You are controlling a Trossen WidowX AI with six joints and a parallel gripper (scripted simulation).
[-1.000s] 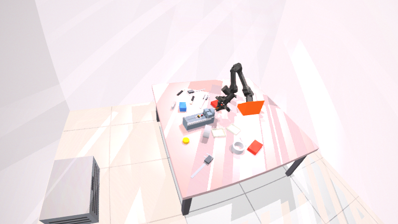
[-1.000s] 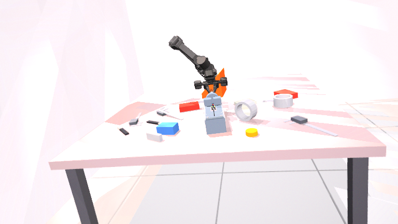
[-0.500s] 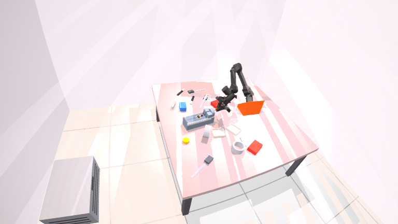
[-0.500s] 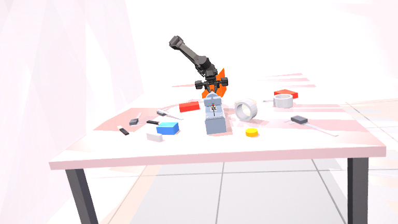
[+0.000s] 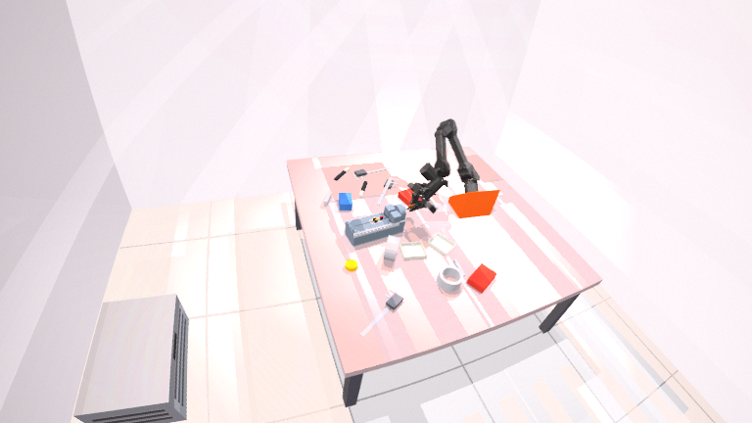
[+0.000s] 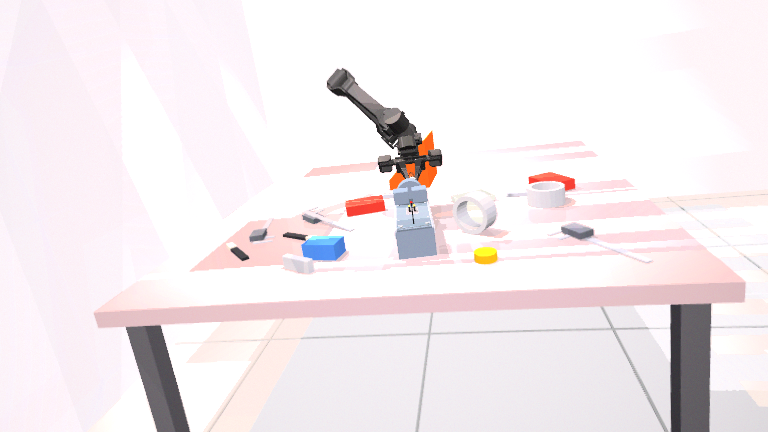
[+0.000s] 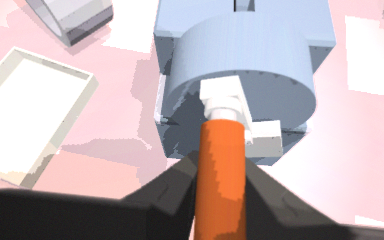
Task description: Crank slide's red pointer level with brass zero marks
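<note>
My gripper tip is now 130 mm short of the red pointer, 10 mm to the right of it and 10 mm above it. The rest, counted from my gripper tip: orange handle: 20 mm behind, 20 mm above; yellow disc: 320 mm ahead, 190 mm to the left, 90 mm below; blue block: 240 mm ahead, 210 mm to the right, 80 mm below.
</note>
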